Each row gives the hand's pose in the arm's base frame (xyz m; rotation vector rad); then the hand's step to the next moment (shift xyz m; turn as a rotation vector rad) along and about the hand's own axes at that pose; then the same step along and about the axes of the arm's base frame.
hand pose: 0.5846 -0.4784 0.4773 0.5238 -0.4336 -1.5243
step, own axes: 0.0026 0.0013 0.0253 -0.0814 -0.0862 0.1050
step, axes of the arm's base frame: -0.0134 -0.0039 0.0213 -0.1316 0.0779 0.0411
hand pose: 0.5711 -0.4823 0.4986 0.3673 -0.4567 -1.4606
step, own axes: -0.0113 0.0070 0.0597 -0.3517 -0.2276 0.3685
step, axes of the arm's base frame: -0.0249 0.0140 0.0541 -0.4009 0.3453 0.1770
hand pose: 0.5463 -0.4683 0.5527 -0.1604 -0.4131 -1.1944
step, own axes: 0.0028 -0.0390 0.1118 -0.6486 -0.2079 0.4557
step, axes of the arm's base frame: -0.0606 0.0208 0.0996 -0.4926 0.6394 0.1417
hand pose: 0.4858 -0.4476 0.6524 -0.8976 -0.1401 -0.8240
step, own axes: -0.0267 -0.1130 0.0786 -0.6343 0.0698 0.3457
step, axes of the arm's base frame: -0.0791 0.0344 0.1106 -0.3157 0.6459 -0.0993
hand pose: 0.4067 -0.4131 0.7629 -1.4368 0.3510 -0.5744
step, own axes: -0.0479 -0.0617 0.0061 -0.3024 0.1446 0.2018
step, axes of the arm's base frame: -0.0455 0.0300 0.0562 -0.1124 0.3422 -0.1528
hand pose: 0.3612 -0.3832 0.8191 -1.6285 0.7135 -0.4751
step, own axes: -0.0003 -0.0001 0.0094 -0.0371 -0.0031 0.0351
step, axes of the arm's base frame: 0.0060 0.0070 -0.0016 -0.0031 0.0511 -0.0002
